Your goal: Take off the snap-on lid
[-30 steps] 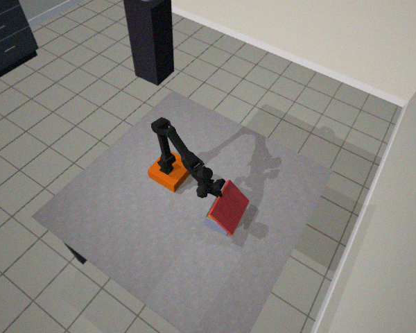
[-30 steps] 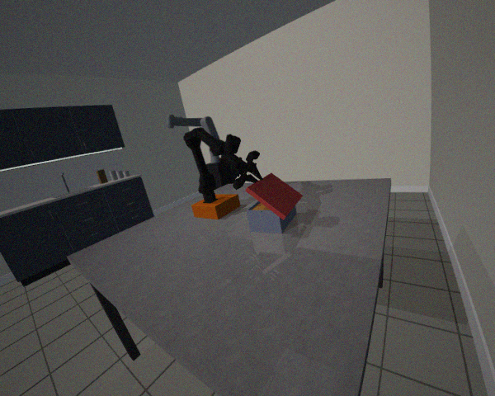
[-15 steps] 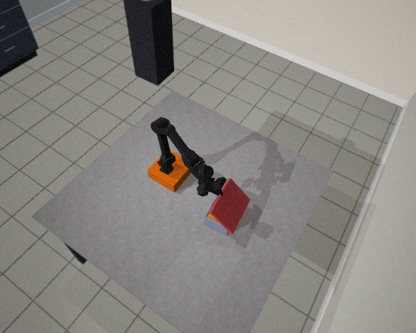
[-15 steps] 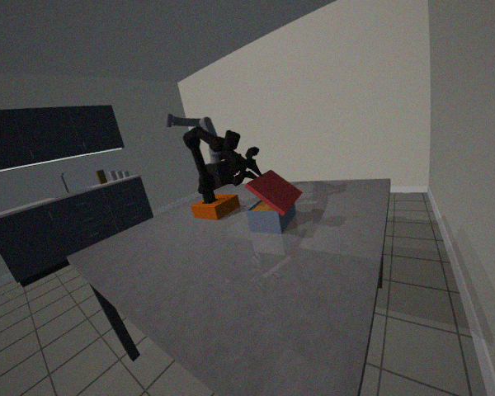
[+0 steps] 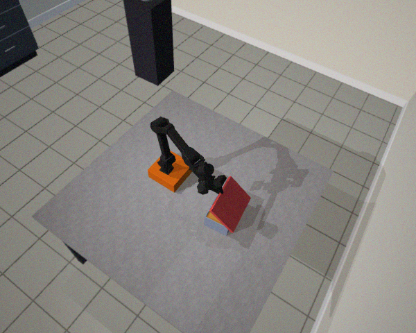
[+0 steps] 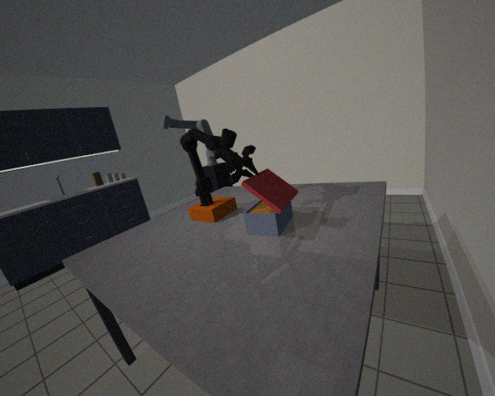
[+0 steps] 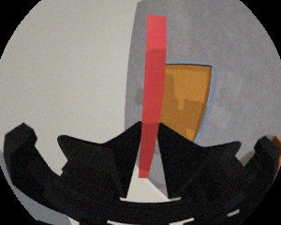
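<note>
The red lid is 6 cm ahead of my gripper tip and 5 cm below it. Also, from my gripper tip: storage box: 17 cm below, 3 cm ahead.
</note>
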